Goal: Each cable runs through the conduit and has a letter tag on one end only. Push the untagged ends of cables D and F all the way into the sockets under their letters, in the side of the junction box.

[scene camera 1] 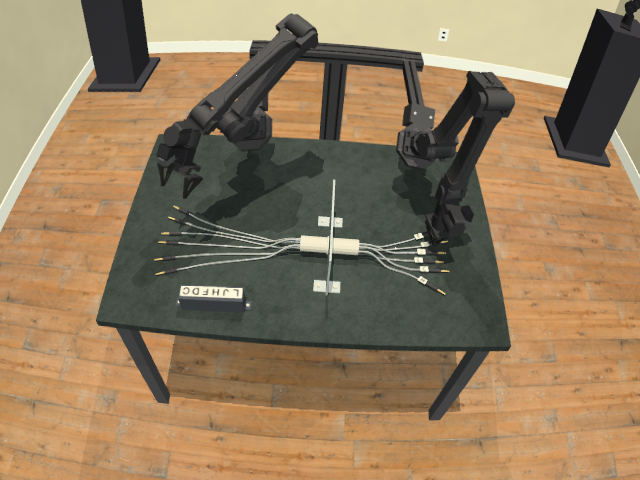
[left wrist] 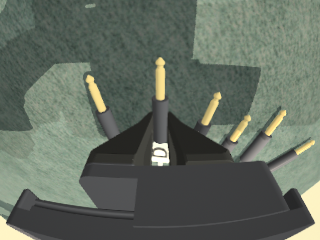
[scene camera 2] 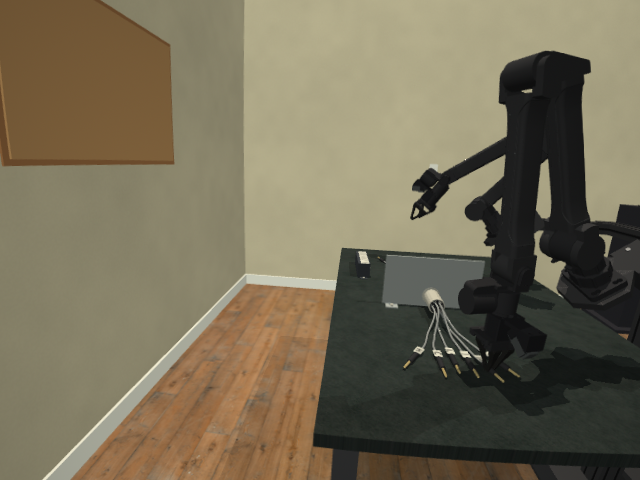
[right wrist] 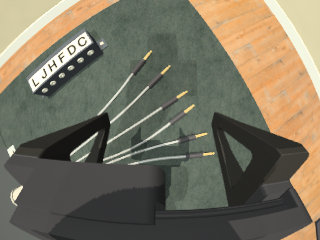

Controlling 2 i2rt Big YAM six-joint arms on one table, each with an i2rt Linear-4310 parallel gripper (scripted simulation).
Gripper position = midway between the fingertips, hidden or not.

Note:
I see my left gripper (scene camera 2: 488, 370), my right gripper (scene camera 1: 173, 192), a tagged plug (left wrist: 160, 102) and a tagged plug (left wrist: 103, 113).
My left gripper also shows in the left wrist view (left wrist: 160, 118). My right gripper shows as well in the right wrist view (right wrist: 160, 118).

